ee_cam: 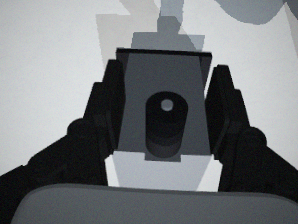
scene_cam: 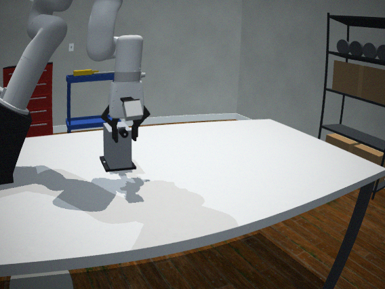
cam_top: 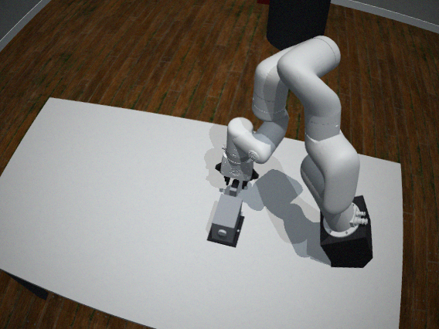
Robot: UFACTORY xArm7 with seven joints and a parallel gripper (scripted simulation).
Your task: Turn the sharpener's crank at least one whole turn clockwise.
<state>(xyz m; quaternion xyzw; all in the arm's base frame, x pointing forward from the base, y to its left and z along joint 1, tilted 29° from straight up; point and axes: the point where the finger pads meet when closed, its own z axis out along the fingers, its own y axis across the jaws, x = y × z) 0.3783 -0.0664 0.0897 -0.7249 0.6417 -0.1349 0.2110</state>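
Now: hand 20 mm to the right of the dark crank knob.
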